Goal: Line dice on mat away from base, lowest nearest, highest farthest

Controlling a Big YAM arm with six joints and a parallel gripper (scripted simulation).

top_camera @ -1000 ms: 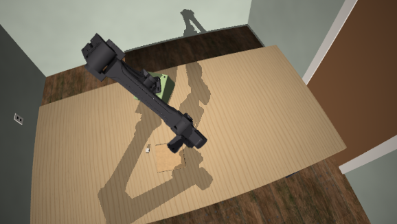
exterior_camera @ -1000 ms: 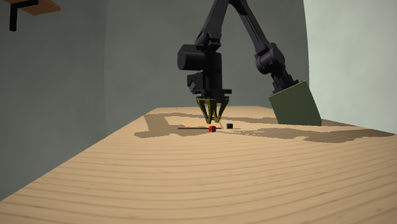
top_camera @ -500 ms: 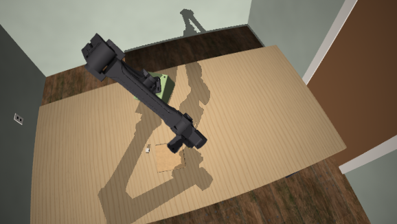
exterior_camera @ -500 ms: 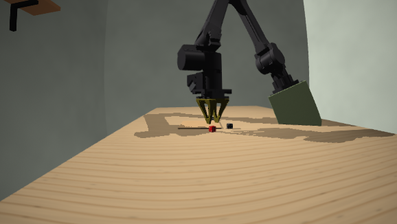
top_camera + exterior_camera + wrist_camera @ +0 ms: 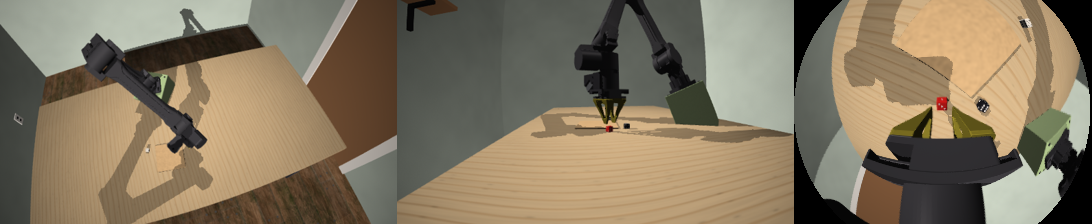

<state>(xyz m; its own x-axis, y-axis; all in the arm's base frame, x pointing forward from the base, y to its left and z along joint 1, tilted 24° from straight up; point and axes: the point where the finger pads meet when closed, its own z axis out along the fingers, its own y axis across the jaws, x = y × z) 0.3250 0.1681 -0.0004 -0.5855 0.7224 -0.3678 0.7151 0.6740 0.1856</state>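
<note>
The red die is 30 mm below my hand. From my hand the other things lie so: tan mat 110 mm to the right, 40 mm ahead, 30 mm below; then white die 220 mm to the right, 30 mm below; then black die 60 mm behind, 40 mm to the right, 30 mm below.
</note>
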